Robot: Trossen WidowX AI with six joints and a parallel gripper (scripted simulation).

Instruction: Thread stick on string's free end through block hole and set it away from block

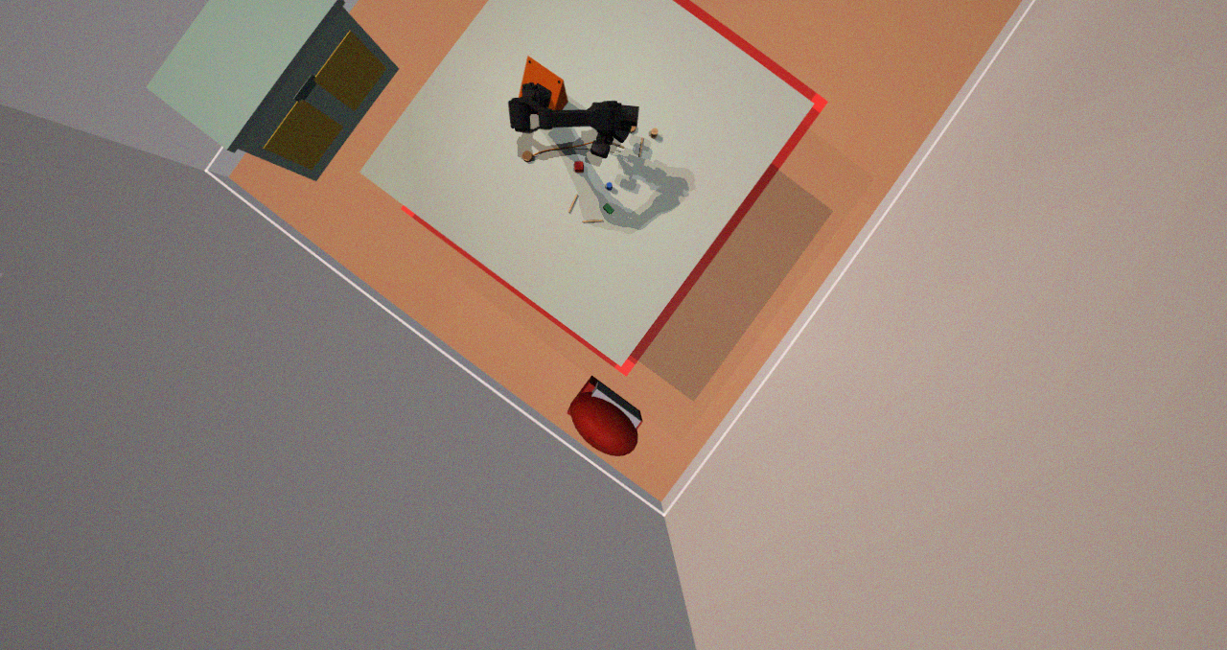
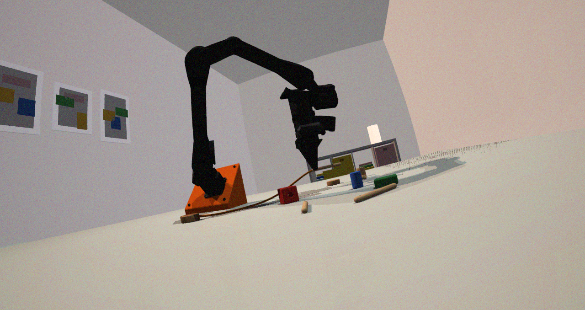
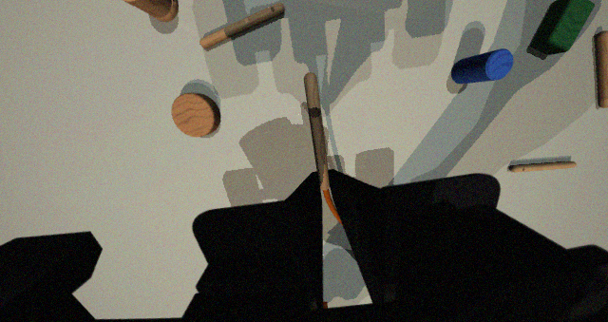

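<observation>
Right now my gripper tip is 130 mm to the left of the red block, 50 mm past it and 40 mm above it. Also, from my gripper tip: green block (200 mm to the right, 130 mm ahead, 50 mm below); wooden cylinder (140 mm to the left, 120 mm ahead, 40 mm below); blue cylinder (130 mm to the right, 90 mm ahead, 40 mm below).
</observation>
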